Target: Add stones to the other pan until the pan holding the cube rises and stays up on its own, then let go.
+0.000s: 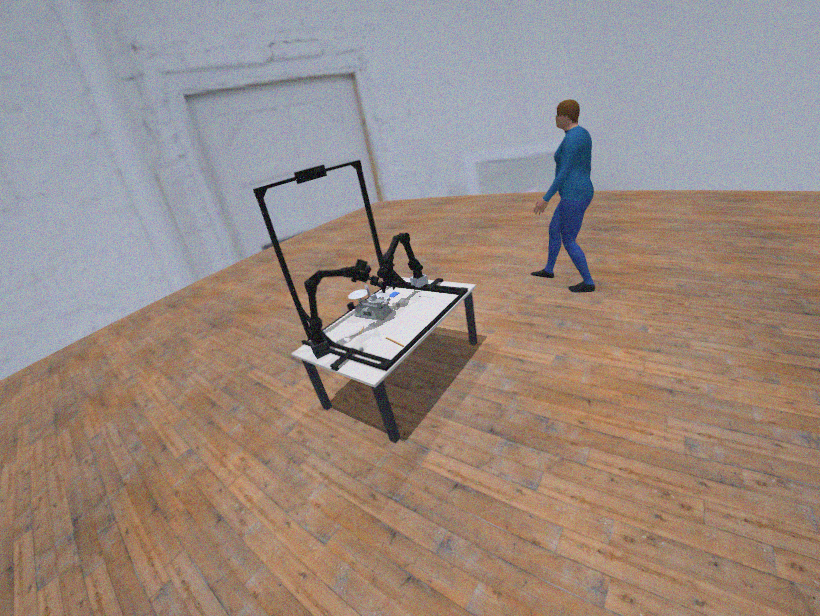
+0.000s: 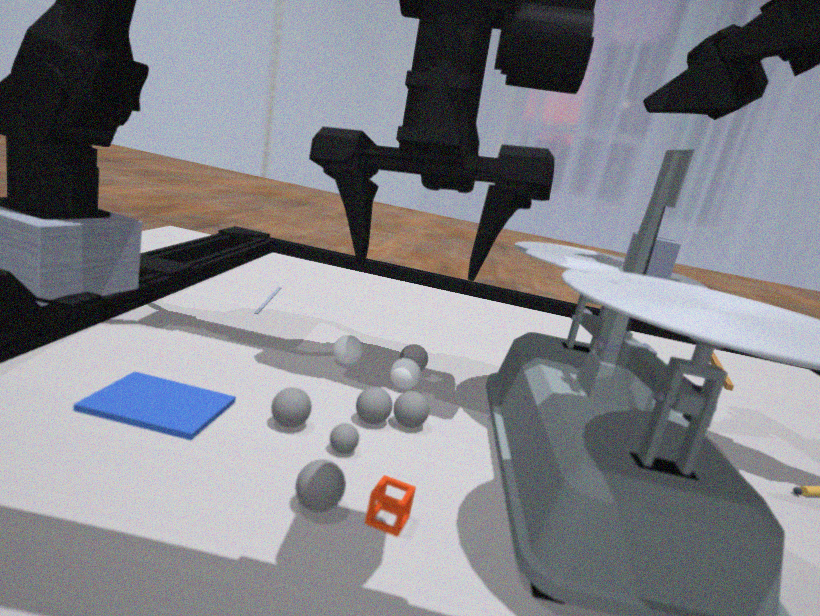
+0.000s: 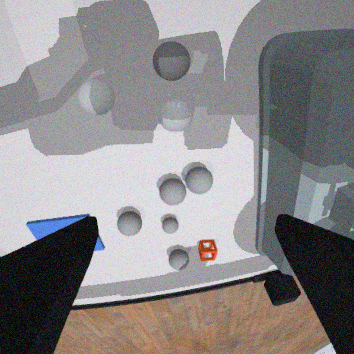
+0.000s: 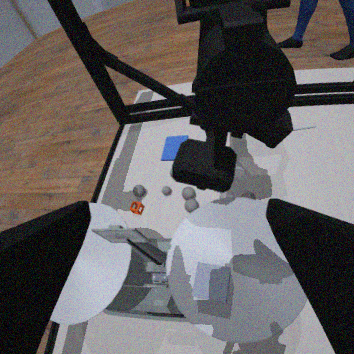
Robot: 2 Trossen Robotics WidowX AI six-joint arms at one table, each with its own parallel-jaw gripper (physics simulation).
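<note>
A two-pan scale stands on the table. A grey-blue cube sits on its far pan; the other pan shows no stones. Which pan is lower I cannot tell. Several round stones lie on the table beside the scale, among them a larger grey stone, a small one and a pale one. My left gripper is open and empty above the stones. My right gripper is open and empty above the pans.
An orange open-frame cube lies by the larger stone. A blue flat square lies beyond the stones. A yellow pencil lies beside the scale. A person stands beyond the table.
</note>
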